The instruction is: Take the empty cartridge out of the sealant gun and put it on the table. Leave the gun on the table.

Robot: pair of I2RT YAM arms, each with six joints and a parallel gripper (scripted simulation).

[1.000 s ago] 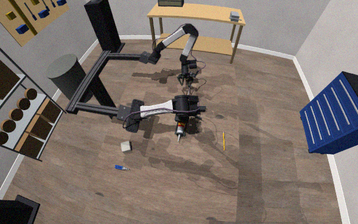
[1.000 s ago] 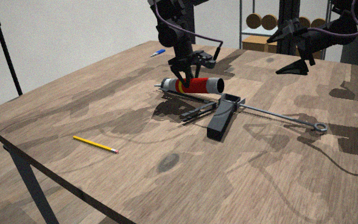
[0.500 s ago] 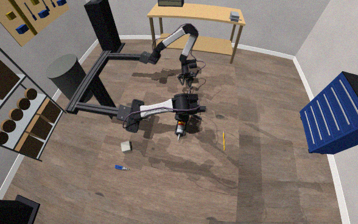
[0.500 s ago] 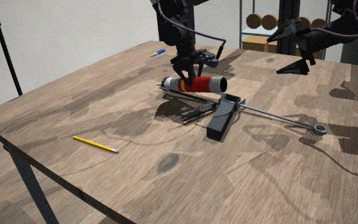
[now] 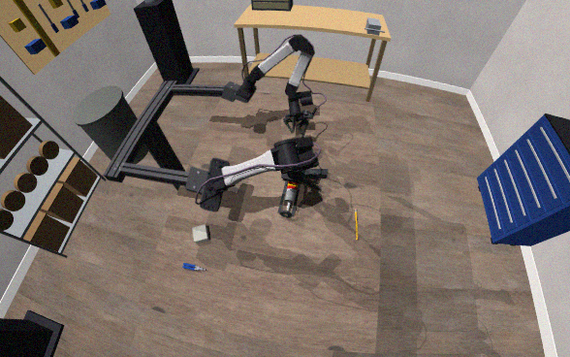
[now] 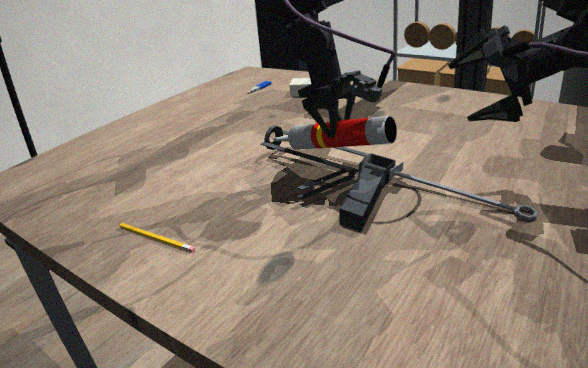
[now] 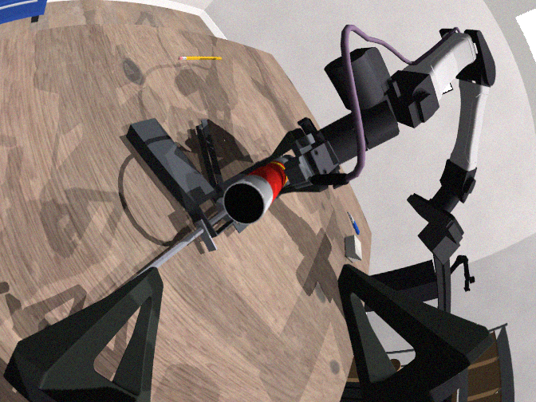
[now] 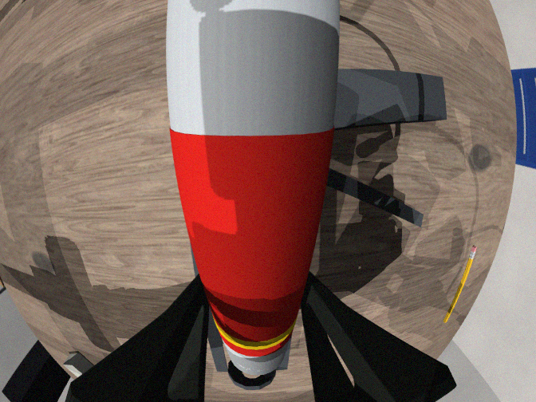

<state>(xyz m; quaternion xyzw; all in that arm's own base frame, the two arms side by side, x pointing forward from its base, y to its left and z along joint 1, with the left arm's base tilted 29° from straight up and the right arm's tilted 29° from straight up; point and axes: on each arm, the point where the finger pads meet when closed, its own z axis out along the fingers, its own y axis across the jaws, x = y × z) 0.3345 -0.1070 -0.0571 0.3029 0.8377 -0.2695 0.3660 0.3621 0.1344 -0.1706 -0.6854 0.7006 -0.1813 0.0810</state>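
The dark sealant gun lies 90 mm to the left of my right hand, 70 mm below it and 30 mm ahead of it. The rest, counted from my right hand: cartridge: 20 mm to the right, 20 mm below; then plunger rod: 210 mm to the left, 70 mm below, 10 mm ahead; then yellow pencil: 330 mm ahead, 170 mm to the right, 80 mm below.
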